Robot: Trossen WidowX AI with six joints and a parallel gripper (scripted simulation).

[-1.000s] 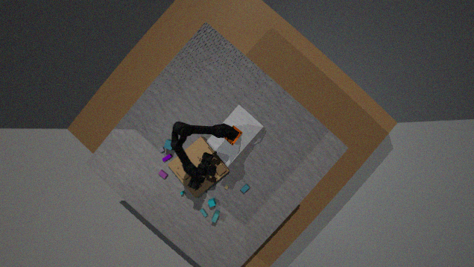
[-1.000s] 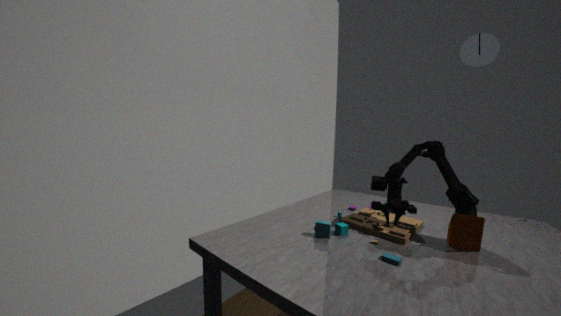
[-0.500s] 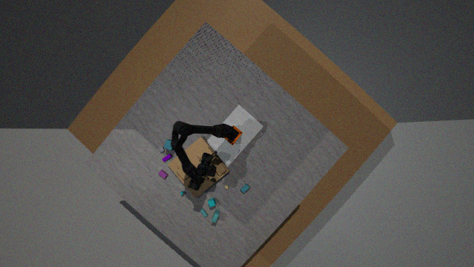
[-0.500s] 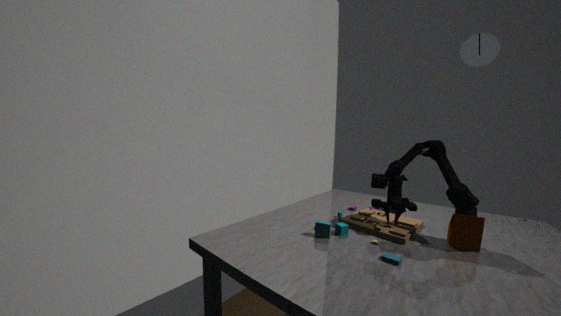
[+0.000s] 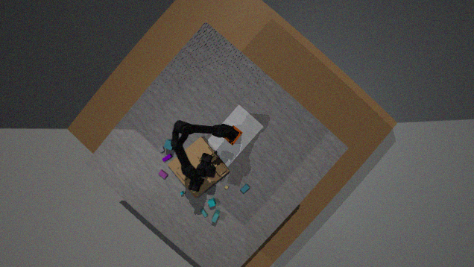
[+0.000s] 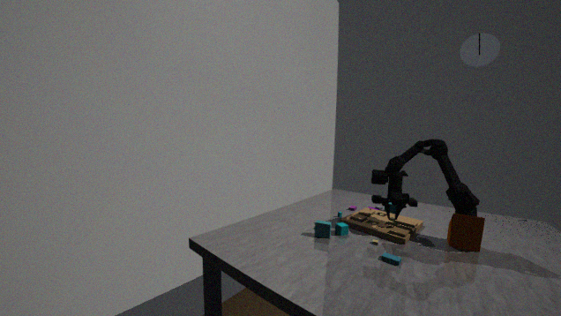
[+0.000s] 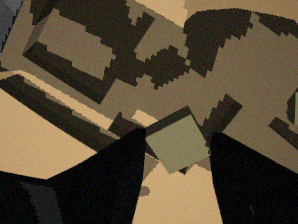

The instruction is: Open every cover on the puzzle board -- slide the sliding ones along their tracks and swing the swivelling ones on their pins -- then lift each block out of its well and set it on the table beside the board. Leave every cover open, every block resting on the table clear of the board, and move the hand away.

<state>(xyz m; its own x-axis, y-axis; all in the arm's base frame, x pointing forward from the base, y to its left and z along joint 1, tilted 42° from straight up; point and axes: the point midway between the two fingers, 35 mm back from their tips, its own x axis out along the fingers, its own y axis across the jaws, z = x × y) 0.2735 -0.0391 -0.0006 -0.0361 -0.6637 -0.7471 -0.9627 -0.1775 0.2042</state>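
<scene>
The tan puzzle board lies 5 cm ahead of my gripper tip, 1 cm to the right of it and 3 cm below it. Round my gripper tip: flat teal block (2 cm behind, 30 cm to the left, 4 cm below).
</scene>
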